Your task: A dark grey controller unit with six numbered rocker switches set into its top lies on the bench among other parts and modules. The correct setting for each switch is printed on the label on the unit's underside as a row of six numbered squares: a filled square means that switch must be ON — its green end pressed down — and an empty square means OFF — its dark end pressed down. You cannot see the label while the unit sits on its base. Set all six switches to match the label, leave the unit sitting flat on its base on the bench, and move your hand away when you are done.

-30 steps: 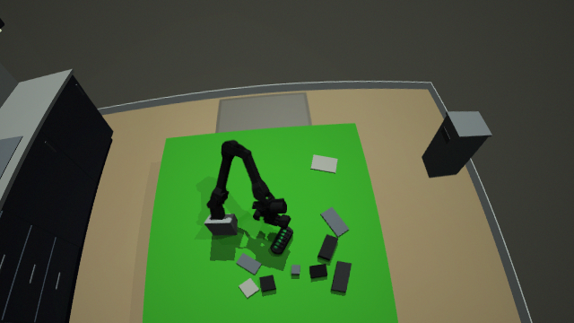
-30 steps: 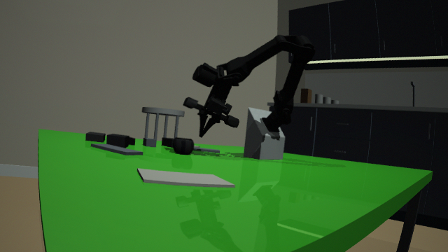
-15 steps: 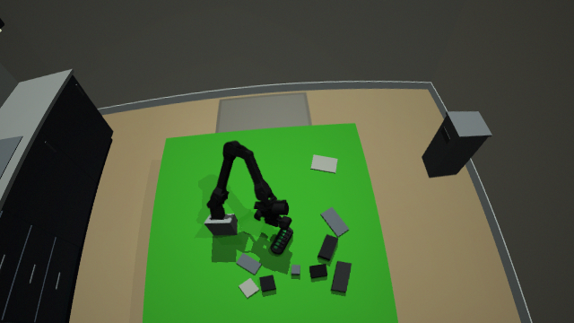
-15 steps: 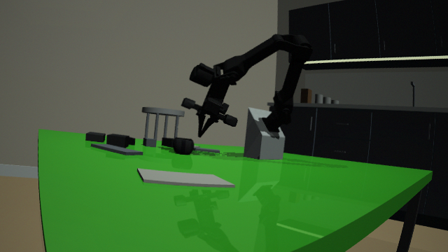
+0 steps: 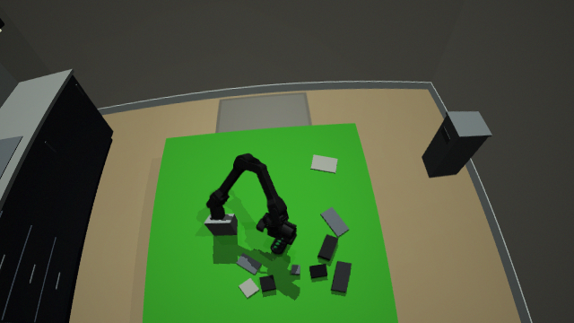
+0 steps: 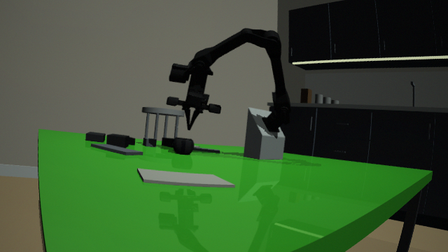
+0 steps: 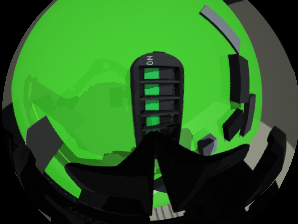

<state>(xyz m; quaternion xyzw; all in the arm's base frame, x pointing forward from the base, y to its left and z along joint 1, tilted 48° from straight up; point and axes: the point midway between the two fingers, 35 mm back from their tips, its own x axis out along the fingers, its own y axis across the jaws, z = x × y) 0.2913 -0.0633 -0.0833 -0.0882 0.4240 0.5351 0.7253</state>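
Now: the small cube 7 cm ahead of my gripper tip, 16 cm to the right of it and 6 cm below it. Also, from my gripper tip: grey plate (30 cm ahead, 8 cm to the left, 7 cm below); then light plate (30 cm ahead, 45 cm to the left, 8 cm below).
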